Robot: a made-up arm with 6 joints.
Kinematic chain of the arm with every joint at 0, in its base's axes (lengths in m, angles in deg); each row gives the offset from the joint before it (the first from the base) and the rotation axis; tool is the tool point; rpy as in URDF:
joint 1: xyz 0 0 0.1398 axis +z
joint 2: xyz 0 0 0 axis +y
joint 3: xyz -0.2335 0 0.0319 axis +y
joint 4: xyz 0.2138 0 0.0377 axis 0.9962 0 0.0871
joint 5: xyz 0 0 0 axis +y
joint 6: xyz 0.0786 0 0.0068 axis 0.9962 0 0.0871
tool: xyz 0 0 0 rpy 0 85 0
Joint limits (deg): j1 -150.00..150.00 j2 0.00..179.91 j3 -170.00..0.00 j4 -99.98..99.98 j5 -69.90..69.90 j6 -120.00..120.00
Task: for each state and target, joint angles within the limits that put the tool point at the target. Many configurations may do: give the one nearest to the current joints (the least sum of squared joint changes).
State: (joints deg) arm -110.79 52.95 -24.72 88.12 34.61 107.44
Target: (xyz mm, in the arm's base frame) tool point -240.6 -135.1 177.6
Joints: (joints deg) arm -150.00 94.77 -45.53 87.89 -2.45 107.44
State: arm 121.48 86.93 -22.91 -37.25 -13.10 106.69
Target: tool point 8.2 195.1 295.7
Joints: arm 85.70 58.61 -36.46 -35.32 -8.18 106.69
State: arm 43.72 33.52 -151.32 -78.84 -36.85 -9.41
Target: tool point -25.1 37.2 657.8
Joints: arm 53.19 79.80 -154.41 -79.62 -33.16 -9.41
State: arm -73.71 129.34 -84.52 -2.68 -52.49 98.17
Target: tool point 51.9 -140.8 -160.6
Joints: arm -71.05 179.15 -52.62 -3.72 -41.20 98.17
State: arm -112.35 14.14 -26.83 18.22 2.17 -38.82
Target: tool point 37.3 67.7 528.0
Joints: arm -121.01 22.89 -77.24 16.57 -7.47 -38.82
